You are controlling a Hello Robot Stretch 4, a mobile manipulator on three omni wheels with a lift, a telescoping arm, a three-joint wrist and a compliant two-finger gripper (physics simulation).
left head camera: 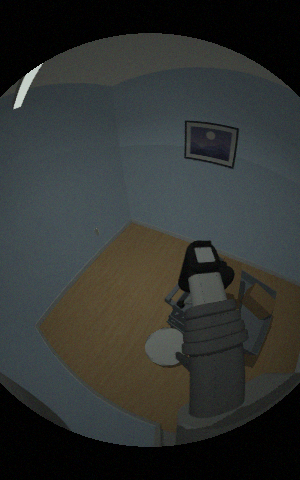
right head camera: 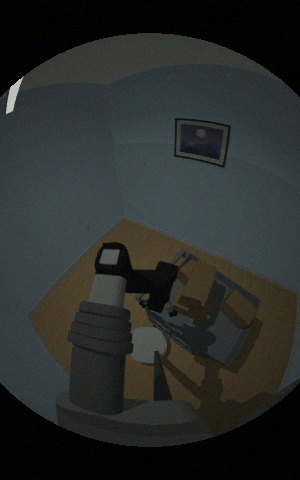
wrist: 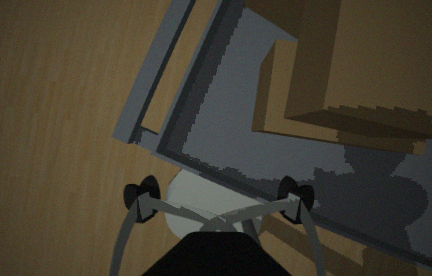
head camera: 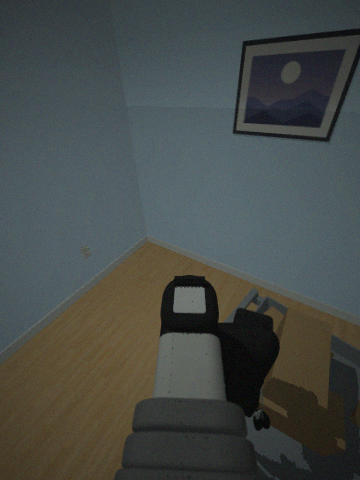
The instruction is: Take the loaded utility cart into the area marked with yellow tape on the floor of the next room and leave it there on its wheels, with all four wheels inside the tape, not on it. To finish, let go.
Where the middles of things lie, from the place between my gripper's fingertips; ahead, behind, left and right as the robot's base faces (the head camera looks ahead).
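Labels:
That framed moon picture (head camera: 293, 87) is a long way to the right of my hand, and it's well above my hand and far ahead of it too.

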